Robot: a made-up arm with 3 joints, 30 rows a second.
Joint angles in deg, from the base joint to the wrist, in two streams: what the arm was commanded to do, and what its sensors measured. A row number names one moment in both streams.
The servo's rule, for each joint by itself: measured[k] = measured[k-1] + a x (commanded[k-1-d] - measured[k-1]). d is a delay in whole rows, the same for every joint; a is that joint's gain. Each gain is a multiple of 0.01, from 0.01 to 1. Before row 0 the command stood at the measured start. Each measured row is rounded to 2 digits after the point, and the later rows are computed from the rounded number. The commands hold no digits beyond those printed.
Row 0, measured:
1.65, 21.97, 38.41
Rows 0 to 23, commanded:
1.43, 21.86, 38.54
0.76, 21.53, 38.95
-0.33, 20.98, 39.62
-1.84, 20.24, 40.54
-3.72, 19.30, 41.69
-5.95, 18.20, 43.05
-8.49, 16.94, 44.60
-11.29, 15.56, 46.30
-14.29, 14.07, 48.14
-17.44, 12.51, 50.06
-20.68, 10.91, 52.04
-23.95, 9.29, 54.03
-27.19, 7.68, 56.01
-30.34, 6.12, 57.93
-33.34, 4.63, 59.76
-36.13, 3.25, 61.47
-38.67, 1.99, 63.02
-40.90, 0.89, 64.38
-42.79, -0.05, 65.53
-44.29, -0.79, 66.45
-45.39, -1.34, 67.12
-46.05, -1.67, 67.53
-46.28, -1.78, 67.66
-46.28, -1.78, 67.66
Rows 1 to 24, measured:
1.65, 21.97, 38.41
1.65, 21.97, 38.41
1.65, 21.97, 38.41
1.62, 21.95, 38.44
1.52, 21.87, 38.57
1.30, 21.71, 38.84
0.92, 21.45, 39.28
0.36, 21.06, 39.91
-0.40, 20.55, 40.73
-1.37, 19.90, 41.74
-2.56, 19.12, 42.93
-3.97, 18.21, 44.28
-5.59, 17.18, 45.78
-7.40, 16.05, 47.41
-9.39, 14.83, 49.13
-11.53, 13.54, 50.92
-13.79, 12.20, 52.74
-16.14, 10.84, 54.57
-18.54, 9.47, 56.36
-20.96, 8.12, 58.09
-23.35, 6.82, 59.73
-25.68, 5.58, 61.24
-27.91, 4.43, 62.59
-30.01, 3.39, 63.77
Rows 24 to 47, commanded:
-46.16, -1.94, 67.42
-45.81, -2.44, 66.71
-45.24, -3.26, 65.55
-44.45, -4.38, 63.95
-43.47, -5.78, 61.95
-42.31, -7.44, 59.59
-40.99, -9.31, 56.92
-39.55, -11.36, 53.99
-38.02, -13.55, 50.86
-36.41, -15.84, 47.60
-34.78, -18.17, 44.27
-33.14, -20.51, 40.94
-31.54, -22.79, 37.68
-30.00, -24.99, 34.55
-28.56, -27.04, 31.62
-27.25, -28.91, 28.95
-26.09, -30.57, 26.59
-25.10, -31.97, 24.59
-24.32, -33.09, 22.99
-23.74, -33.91, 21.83
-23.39, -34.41, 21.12
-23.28, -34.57, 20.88
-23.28, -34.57, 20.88
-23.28, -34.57, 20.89
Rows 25 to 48, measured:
-31.93, 2.48, 64.75
-33.65, 1.71, 65.51
-35.17, 1.08, 66.07
-36.49, 0.54, 66.42
-37.61, 0.00, 66.50
-38.53, -0.59, 66.25
-39.24, -1.27, 65.65
-39.75, -2.08, 64.69
-40.06, -3.04, 63.36
-40.17, -4.17, 61.69
-40.10, -5.46, 59.69
-39.85, -6.92, 57.39
-39.44, -8.53, 54.84
-38.88, -10.27, 52.09
-38.19, -12.11, 49.19
-37.39, -14.03, 46.20
-36.50, -16.00, 43.17
-35.55, -17.99, 40.17
-34.55, -19.96, 37.25
-33.53, -21.87, 34.48
-32.52, -23.69, 31.91
-31.54, -25.38, 29.59
-30.60, -26.92, 27.57
-29.73, -28.27, 25.89

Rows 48 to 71, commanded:
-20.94, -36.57, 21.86
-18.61, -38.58, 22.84
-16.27, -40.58, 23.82
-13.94, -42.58, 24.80
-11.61, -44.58, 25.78
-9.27, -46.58, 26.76
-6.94, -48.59, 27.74
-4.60, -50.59, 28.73
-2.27, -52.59, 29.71
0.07, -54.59, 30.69
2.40, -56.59, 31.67
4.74, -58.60, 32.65
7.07, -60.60, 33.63
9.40, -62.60, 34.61
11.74, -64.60, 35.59
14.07, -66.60, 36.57
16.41, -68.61, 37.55
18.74, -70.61, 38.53
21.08, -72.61, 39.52
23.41, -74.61, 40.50
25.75, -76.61, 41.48
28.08, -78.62, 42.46
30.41, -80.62, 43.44
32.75, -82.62, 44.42
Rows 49 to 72, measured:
-28.96, -29.40, 24.59
-28.28, -30.33, 23.63
-27.68, -31.09, 22.92
-26.87, -32.08, 22.64
-25.88, -33.25, 22.69
-24.73, -34.57, 22.98
-23.44, -36.01, 23.45
-22.02, -37.55, 24.06
-20.49, -39.18, 24.76
-18.86, -40.87, 25.53
-17.15, -42.62, 26.36
-15.36, -44.41, 27.23
-13.51, -46.24, 28.13
-11.60, -48.10, 29.05
-9.64, -49.99, 29.99
-7.63, -51.90, 30.94
-5.59, -53.83, 31.89
-3.51, -55.77, 32.85
-1.40, -57.72, 33.82
0.74, -59.68, 34.79
2.90, -61.65, 35.76
5.08, -63.62, 36.74
7.28, -65.60, 37.72
9.50, -67.58, 38.70

